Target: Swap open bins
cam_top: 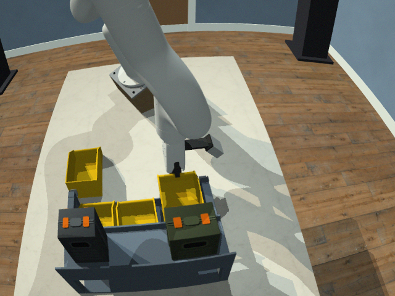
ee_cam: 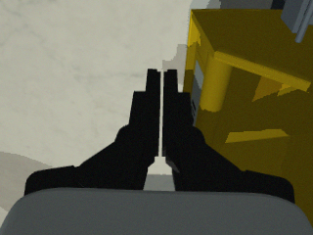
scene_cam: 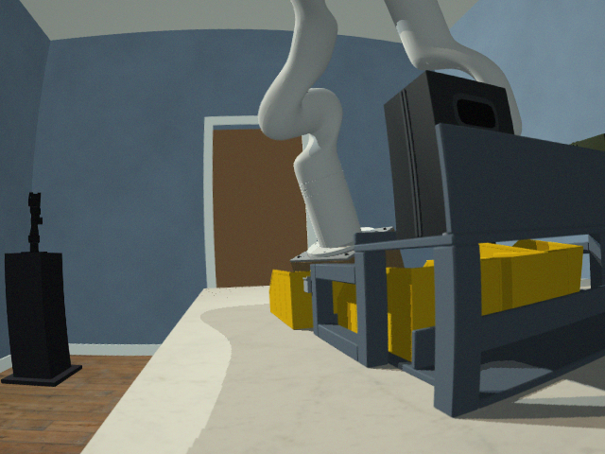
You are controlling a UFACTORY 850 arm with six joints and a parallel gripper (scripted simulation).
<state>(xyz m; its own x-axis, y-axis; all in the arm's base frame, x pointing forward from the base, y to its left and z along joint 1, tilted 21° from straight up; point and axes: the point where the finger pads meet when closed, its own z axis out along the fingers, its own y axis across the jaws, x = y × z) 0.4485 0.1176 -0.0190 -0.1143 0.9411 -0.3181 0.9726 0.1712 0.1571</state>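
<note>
Right now the shelf lip is 8 cm ahead of my hand, 11 cm to the right of it and 4 cm below it. Round my hand: dark grey case: 28 cm ahead, 20 cm to the right, 12 cm above; green case: 25 cm ahead, 3 cm to the left, 10 cm above.
</note>
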